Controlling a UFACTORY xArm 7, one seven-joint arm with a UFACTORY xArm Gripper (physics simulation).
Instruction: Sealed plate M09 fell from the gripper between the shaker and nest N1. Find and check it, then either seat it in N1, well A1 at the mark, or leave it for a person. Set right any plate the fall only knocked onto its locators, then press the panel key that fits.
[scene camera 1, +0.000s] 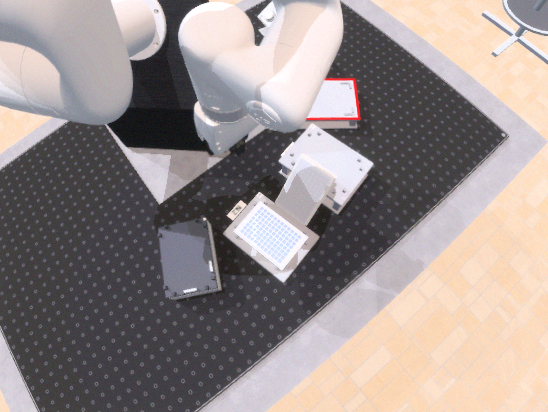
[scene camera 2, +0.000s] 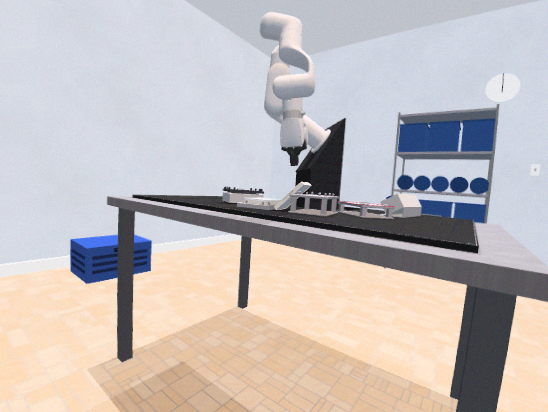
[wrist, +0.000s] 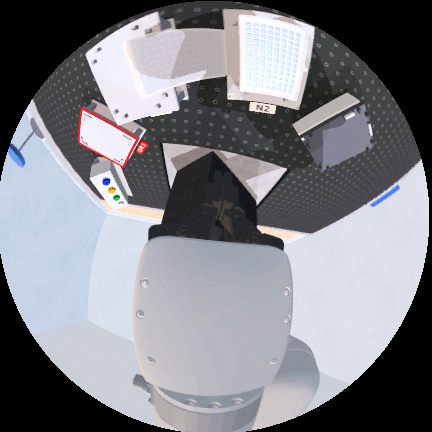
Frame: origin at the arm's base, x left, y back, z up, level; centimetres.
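Seen in the pictures: gripper, fingertip midpoint: (scene camera 1: 236, 148) (scene camera 2: 294, 165) (wrist: 220, 180); arm's base, link origin: (scene camera 1: 132, 22) (scene camera 2: 321, 141).
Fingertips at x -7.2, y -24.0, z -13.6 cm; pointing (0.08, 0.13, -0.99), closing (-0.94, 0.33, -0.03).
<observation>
Pixels of each thing's top centre, then the offset from my fingertips to it. "spot": a spot on its surface instead.
- raised white platform, top centre: (wrist: 123, 75) (scene camera 1: 326, 159) (scene camera 2: 315, 192) dz -9.4, dx +10.5, dy -14.0 cm
- plate with blue wells, top centre: (wrist: 273, 56) (scene camera 1: 270, 234) (scene camera 2: 263, 198) dz -13.0, dx -8.2, dy -11.0 cm
- key panel, top centre: (wrist: 106, 197) (scene camera 2: 402, 194) dz -7.8, dx +41.7, dy +10.5 cm
- dark-topped device, surface spot: (scene camera 1: 186, 257) (wrist: 343, 140) spot: dz -10.7, dx -20.7, dy +0.7 cm
- red-bordered white tray, top centre: (scene camera 1: 323, 97) (wrist: 101, 140) (scene camera 2: 364, 202) dz -11.8, dx +26.6, dy -5.8 cm
A pale plate (scene camera 1: 306, 187) (scene camera 2: 295, 194) (wrist: 175, 60) leans tilted, its high end over the edge of a raised white platform (scene camera 1: 350, 162) (scene camera 2: 315, 197) (wrist: 112, 80) with pegs, its low end beside nest N2 (scene camera 1: 287, 274) (wrist: 232, 50). No mark on it is readable. A plate with blue wells (scene camera 1: 271, 235) (wrist: 272, 55) lies on nest N2; whether it is fully down on its locators I cannot tell. My gripper (scene camera 2: 293, 164) (wrist: 220, 180) is shut and empty, high above the table. The key panel (scene camera 2: 407, 205) (wrist: 100, 172) shows blue, yellow and green keys. No N1 label is readable.
A dark-topped device (scene camera 1: 186, 257) (scene camera 2: 243, 190) (wrist: 340, 137) with pegs stands on the other side of nest N2. A red-bordered white tray (scene camera 1: 336, 100) (wrist: 107, 137) stands between the raised platform and the key panel. The arm's black mount (scene camera 2: 330, 165) rises behind.
</observation>
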